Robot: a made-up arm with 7 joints.
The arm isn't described. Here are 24 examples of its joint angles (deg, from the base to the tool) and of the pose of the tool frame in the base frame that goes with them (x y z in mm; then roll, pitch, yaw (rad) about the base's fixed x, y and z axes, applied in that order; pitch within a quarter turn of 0, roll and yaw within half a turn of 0).
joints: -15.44 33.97 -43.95 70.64 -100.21 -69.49 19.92
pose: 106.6 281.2 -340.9 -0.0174 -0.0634 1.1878
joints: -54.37 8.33 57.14 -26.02 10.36 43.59 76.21
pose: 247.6 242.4 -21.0 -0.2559 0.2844 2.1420
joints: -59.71 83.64 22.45 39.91 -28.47 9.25 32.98
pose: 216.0 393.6 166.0 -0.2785 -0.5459 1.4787
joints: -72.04 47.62 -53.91 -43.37 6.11 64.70 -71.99
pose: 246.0 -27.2 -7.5 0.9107 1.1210 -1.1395
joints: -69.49 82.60 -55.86 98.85 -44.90 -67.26 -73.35
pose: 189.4 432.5 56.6 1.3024 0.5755 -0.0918
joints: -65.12 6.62 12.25 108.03 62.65 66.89 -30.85
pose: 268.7 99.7 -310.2 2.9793 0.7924 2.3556
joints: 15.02 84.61 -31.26 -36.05 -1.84 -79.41 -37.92
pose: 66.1 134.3 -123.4 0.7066 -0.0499 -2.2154
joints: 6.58 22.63 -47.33 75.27 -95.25 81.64 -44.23
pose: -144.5 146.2 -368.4 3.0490 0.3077 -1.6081
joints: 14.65 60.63 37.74 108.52 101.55 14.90 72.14
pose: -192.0 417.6 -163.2 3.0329 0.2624 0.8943
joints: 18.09 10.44 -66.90 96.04 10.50 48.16 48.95
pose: -240.6 194.0 -331.4 -2.9786 0.5524 1.1881
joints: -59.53 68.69 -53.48 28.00 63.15 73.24 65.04
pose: 335.5 265.2 -41.4 -2.4055 -0.8906 -1.1022
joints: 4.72 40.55 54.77 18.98 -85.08 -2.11 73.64
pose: 81.3 413.5 -138.6 -0.4081 0.7311 2.0615
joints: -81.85 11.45 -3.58 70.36 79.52 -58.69 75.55
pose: 422.1 -22.8 -94.6 1.5426 -1.1792 -1.1502
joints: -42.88 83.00 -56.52 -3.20 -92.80 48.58 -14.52
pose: 238.9 209.1 -163.5 -1.0895 1.1110 -1.3809
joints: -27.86 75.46 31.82 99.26 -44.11 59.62 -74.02
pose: 56.7 437.9 -162.8 -1.3932 0.3283 -0.0381
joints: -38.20 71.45 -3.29 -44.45 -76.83 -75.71 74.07
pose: 164.9 128.7 81.9 -1.8077 -0.5079 0.7138
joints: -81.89 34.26 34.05 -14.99 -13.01 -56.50 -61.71
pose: 172.5 176.9 170.5 2.7216 -0.4269 -1.8446
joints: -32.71 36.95 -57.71 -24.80 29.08 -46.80 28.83
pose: 143.5 -38.4 -157.3 1.1210 -0.8198 -1.7407
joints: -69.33 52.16 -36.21 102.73 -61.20 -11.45 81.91
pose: 297.3 375.5 -122.7 0.2047 -0.2028 2.3065
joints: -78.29 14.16 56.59 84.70 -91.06 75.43 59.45
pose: 409.6 48.4 -123.6 -2.1540 0.3787 -1.4910
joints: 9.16 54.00 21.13 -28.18 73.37 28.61 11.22
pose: 182.3 241.3 -62.9 2.2451 -0.6386 0.1143
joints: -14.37 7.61 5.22 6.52 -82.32 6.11 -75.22
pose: 252.4 101.2 -258.1 -1.0013 -1.1066 -0.6224
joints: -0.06 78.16 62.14 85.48 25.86 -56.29 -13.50
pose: 35.2 481.2 -46.6 1.2393 -0.0129 0.5762
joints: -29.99 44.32 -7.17 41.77 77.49 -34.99 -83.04
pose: 282.3 248.4 -244.9 -2.0488 0.9784 2.2180
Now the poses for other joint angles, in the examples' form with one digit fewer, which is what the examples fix.
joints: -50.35 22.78 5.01 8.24 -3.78 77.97 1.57
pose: 357 128 -117 0.402 0.801 0.357
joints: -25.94 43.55 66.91 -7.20 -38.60 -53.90 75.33
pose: 94 330 39 -1.883 0.077 2.271
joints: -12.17 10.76 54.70 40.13 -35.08 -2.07 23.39
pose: 106 282 -348 -0.162 0.664 1.485
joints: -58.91 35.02 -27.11 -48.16 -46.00 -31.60 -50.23
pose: 167 0 59 1.415 -0.232 -2.631
